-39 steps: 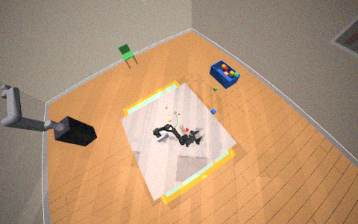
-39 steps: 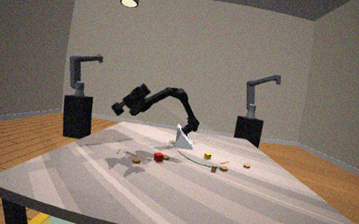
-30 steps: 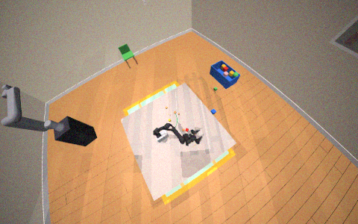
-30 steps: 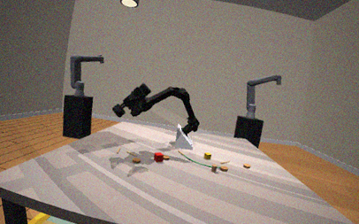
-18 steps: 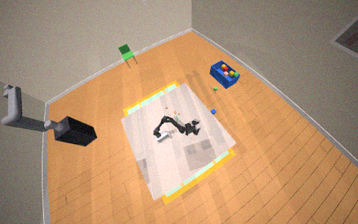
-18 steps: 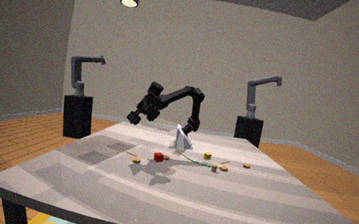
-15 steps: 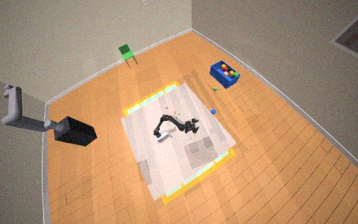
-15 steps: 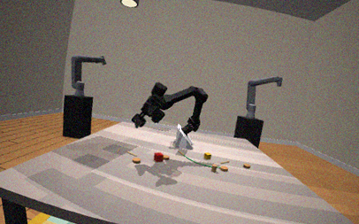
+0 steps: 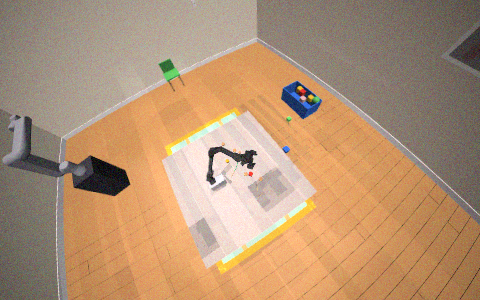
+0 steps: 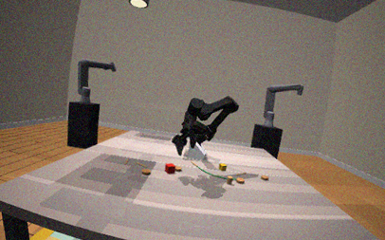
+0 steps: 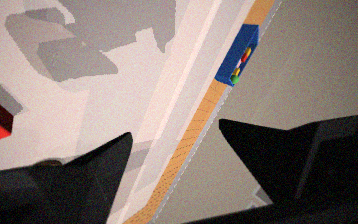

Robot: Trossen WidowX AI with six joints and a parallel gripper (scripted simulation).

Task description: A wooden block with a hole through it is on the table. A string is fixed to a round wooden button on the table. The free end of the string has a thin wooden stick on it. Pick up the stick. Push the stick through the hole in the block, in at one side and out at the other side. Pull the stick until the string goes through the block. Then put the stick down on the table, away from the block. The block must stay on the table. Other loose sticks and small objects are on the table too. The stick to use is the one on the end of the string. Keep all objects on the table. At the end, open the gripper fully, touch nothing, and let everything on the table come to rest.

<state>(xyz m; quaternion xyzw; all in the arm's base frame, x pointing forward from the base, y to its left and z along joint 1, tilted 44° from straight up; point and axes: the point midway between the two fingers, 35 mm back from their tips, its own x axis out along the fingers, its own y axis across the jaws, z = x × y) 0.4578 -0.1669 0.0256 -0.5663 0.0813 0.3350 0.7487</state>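
Now: gripper tip 230 mm to the right of the yellow wooden block, 230 mm past it and 130 mm above it. Round my gripper tip: short wooden cylinder (230 mm to the left, 130 mm below, 60 mm behind); then thin wooden stick (260 mm behind, 150 mm below, 80 mm to the left); then red cube (130 mm below, 130 mm behind, 60 mm to the right).
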